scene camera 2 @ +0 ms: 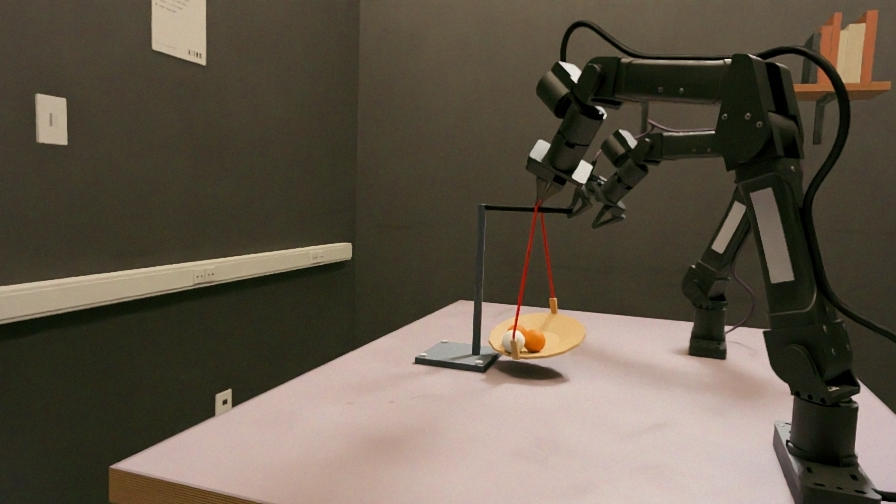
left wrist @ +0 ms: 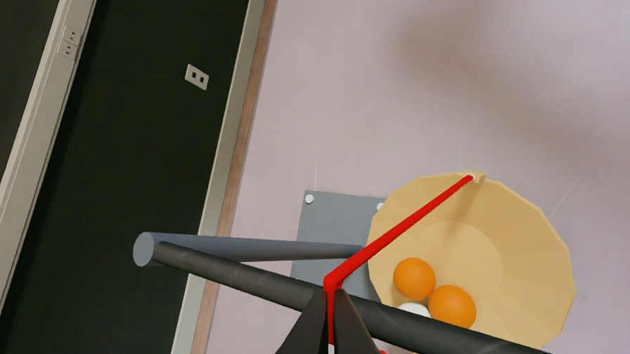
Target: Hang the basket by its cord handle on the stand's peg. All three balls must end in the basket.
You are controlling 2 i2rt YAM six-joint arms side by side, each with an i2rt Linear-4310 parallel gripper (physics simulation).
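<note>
The tan basket (scene camera 2: 567, 329) (left wrist: 525, 260) hangs tilted above the table by its red cord (scene camera 2: 526, 269) (left wrist: 410, 222). Two orange balls (scene camera 2: 534, 341) (left wrist: 452, 306) and a white ball (scene camera 2: 511, 341) (left wrist: 414, 309) lie together at its low side. My left gripper (scene camera 2: 540, 198) (left wrist: 331, 305) is shut on the cord's top, just above the stand's black peg (scene camera 2: 507, 208) (left wrist: 240, 272). The cord's strands run down on either side of the peg. My right gripper (scene camera 2: 583, 219) is open and empty by the peg's free end. The left fingers hide part of the cord.
The stand's grey post (scene camera 2: 478, 282) (left wrist: 280, 249) rises from a flat base (scene camera 2: 444, 356) (left wrist: 327, 220) beside and partly under the basket. Both arms reach in from the right of scene camera 2. A wall shelf (scene camera 2: 845, 90) with books is behind them.
</note>
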